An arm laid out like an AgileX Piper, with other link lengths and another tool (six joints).
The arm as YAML. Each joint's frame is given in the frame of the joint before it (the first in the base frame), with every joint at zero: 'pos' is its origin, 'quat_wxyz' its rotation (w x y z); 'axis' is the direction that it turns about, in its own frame. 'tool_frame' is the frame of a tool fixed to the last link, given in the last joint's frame.
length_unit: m
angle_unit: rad
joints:
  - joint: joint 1
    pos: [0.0, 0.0, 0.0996]
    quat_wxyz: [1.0, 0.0, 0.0, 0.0]
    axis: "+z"
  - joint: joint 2
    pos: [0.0, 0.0, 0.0]
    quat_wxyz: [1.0, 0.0, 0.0, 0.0]
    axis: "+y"
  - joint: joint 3
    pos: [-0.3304, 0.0, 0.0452]
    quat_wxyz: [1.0, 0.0, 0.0, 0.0]
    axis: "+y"
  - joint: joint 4
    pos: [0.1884, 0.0, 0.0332]
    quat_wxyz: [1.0, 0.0, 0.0, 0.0]
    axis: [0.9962, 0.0, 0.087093]
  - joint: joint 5
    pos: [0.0, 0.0, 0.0]
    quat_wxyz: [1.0, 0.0, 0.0, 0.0]
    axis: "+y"
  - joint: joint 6
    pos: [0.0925, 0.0, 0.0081]
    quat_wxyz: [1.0, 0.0, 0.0, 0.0]
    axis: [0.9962, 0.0, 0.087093]
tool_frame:
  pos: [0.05, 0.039, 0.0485]
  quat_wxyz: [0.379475, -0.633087, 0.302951, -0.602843]
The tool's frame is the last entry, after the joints.
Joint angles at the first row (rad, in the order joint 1, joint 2, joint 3, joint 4, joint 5, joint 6):
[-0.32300 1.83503 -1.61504 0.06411 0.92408 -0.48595]
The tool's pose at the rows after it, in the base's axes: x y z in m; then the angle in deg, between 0 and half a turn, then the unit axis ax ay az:
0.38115 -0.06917 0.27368 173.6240 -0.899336 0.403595 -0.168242
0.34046 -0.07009 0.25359 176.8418 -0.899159 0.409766 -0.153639
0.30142 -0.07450 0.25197 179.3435 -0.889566 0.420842 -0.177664
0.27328 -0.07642 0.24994 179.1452 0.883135 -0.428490 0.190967
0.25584 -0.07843 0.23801 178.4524 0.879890 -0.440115 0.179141
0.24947 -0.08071 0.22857 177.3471 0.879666 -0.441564 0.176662
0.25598 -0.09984 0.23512 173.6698 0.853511 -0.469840 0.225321
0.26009 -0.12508 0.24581 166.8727 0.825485 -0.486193 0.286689
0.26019 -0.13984 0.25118 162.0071 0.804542 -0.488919 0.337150
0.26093 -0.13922 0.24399 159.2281 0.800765 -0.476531 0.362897
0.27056 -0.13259 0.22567 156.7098 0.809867 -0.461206 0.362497
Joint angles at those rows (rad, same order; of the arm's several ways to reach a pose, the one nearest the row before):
[-0.32429 1.76600 -1.48764 0.00921 0.91477 -0.48185]
[-0.34696 1.66955 -1.26647 -0.05043 0.82497 -0.46729]
[-0.38795 1.54899 -1.08967 -0.10876 0.72423 -0.44277]
[-0.42621 1.46547 -0.97725 -0.13868 0.66902 -0.43913]
[-0.45943 1.43674 -0.89467 -0.14888 0.63886 -0.43829]
[-0.47085 1.43402 -0.84535 -0.18275 0.59846 -0.41976]
[-0.47296 1.43269 -0.83801 -0.38038 0.52083 -0.19314]
[-0.47407 1.43229 -0.83213 -0.75428 0.47185 0.16336]
[-0.47404 1.43112 -0.79090 -1.13143 0.44835 0.52383]
[-0.44198 1.44197 -0.72035 -1.44663 0.46432 0.83570]
[-0.36802 1.49831 -0.66942 -1.62523 0.53928 1.03529]

